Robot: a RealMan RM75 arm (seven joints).
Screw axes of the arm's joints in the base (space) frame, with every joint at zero. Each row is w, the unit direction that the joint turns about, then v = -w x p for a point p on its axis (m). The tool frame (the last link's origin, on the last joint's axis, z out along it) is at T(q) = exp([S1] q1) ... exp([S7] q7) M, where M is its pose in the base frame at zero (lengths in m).
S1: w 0 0 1 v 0.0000 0.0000 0.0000
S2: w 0 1 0 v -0.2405 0.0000 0.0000
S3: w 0 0 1 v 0.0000 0.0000 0.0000
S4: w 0 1 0 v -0.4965 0.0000 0.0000
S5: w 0 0 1 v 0.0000 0.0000 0.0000
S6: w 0 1 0 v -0.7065 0.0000 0.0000
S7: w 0 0 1 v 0.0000 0.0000 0.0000
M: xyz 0.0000 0.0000 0.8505 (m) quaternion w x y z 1 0 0 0
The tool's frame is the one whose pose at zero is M.
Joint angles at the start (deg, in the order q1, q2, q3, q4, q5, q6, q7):
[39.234 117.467 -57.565 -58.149 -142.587 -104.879 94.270]
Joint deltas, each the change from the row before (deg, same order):
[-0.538 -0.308 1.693 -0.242 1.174 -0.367 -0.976]
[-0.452 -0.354 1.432 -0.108 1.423 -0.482 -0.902]
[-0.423 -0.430 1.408 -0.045 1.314 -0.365 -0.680]
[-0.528 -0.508 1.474 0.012 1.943 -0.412 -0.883]
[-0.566 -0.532 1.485 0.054 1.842 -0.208 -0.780]
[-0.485 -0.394 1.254 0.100 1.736 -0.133 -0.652]
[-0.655 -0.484 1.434 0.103 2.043 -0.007 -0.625]
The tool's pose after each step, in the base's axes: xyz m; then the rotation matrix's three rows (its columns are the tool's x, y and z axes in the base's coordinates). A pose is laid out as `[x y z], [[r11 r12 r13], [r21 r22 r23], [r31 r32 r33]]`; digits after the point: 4 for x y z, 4 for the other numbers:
[0.2202 0.3338 0.0212], [[0.9677 -0.1960 0.1585], [-0.1822 -0.9784 -0.0973], [0.1741 0.0652 -0.9826]]
[0.2209 0.3336 0.0261], [[0.9735 -0.1925 0.1237], [-0.1832 -0.9796 -0.0827], [0.1371 0.0578 -0.9889]]
[0.2221 0.3338 0.0315], [[0.9769 -0.1927 0.0924], [-0.1871 -0.9802 -0.0653], [0.1031 0.0465 -0.9936]]
[0.2227 0.3339 0.0375], [[0.9807 -0.1888 0.0509], [-0.1866 -0.9814 -0.0450], [0.0585 0.0347 -0.9977]]
[0.2241 0.3342 0.0439], [[0.9821 -0.1877 0.0123], [-0.1875 -0.9821 -0.0201], [0.0159 0.0175 -0.9997]]
[0.2248 0.3345 0.0489], [[0.9822 -0.1865 -0.0236], [-0.1865 -0.9824 0.0022], [-0.0236 0.0023 -0.9997]]
[0.2263 0.3348 0.0553], [[0.9800 -0.1885 -0.0637], [-0.1867 -0.9819 0.0321], [-0.0686 -0.0196 -0.9975]]

